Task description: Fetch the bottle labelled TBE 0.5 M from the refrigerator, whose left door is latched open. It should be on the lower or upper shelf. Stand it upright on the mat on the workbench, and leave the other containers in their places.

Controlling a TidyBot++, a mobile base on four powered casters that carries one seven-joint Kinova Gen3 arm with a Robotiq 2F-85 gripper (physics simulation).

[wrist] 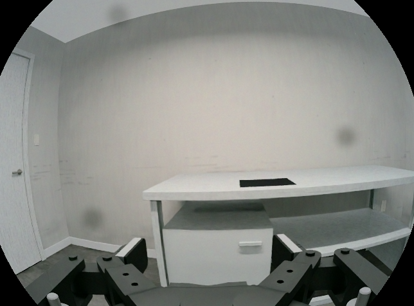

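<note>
My gripper [208, 251] is open, with no thing between its fingers, and it is in front of the workbench, some distance away. The white workbench [200, 187] stands against the far wall, from the centre to the right of the wrist view. A black mat [267, 182] lies flat on its top, and no bottle shows on the mat. The refrigerator and the bottle labelled TBE 0.5 M do not show in this view.
Under the worktop is a white drawer cabinet [210, 255] with a handle [250, 244]. A lower shelf [330, 227] runs to its right. A bench leg [158, 240] stands at the left end. A closed door [12, 125] is at the far left, beside the room corner.
</note>
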